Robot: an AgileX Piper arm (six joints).
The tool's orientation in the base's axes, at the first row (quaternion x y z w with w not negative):
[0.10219, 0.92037, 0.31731, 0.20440]
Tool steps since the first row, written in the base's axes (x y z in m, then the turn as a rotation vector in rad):
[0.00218, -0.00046, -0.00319, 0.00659, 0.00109, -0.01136]
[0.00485, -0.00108, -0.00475, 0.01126, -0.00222, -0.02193]
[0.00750, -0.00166, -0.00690, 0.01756, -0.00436, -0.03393]
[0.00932, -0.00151, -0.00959, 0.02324, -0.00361, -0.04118]
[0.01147, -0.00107, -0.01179, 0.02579, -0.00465, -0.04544]
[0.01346, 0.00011, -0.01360, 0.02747, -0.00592, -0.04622]
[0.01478, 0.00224, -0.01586, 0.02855, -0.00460, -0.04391]
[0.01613, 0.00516, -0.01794, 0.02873, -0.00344, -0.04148]
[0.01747, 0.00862, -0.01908, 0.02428, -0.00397, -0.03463]
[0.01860, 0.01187, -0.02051, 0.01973, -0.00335, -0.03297]
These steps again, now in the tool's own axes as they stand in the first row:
[-0.00111, -0.00223, 0.00299, -0.00202, -0.00588, 0.01162]
[-0.00321, -0.00353, 0.00495, -0.00396, -0.01479, 0.01944]
[-0.00510, -0.00517, 0.00734, -0.00655, -0.02360, 0.02964]
[-0.00584, -0.00663, 0.01015, -0.00914, -0.02722, 0.03774]
[-0.00694, -0.00754, 0.01291, -0.01042, -0.03055, 0.04135]
[-0.00778, -0.00764, 0.01572, -0.01209, -0.03193, 0.04196]
[-0.00759, -0.00732, 0.01908, -0.01336, -0.02939, 0.04150]
[-0.00722, -0.00627, 0.02274, -0.01391, -0.02696, 0.04047]
[-0.00696, -0.00422, 0.02602, -0.01222, -0.02334, 0.03332]
[-0.00650, -0.00252, 0.02931, -0.00847, -0.02209, 0.03046]

